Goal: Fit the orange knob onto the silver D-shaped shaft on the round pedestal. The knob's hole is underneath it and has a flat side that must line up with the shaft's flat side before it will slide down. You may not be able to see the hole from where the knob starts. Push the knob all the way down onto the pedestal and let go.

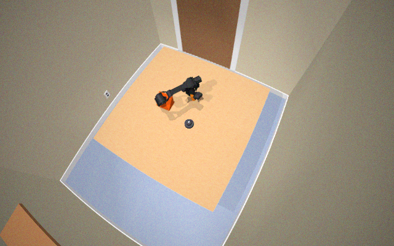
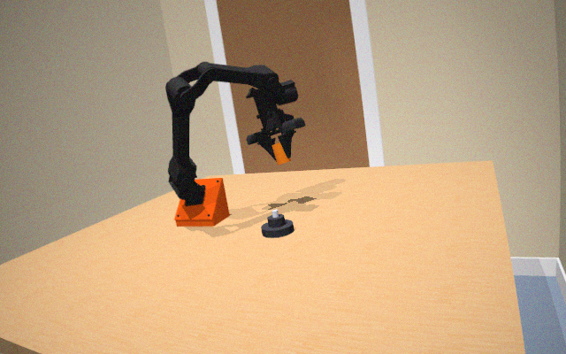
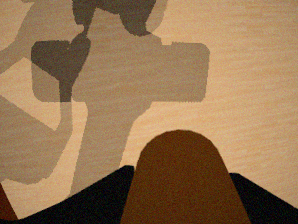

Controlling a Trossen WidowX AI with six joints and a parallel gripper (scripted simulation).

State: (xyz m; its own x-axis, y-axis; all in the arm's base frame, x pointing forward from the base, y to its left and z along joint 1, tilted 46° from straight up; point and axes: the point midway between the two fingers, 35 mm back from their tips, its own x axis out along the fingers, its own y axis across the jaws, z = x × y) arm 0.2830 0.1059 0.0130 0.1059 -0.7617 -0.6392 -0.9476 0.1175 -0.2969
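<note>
The round pedestal lies 20 mm ahead of my gripper tip, 180 mm to the right of it and 130 mm below it. The rest, counted from my gripper tip: orange knob: 10 mm behind, 30 mm above.
</note>
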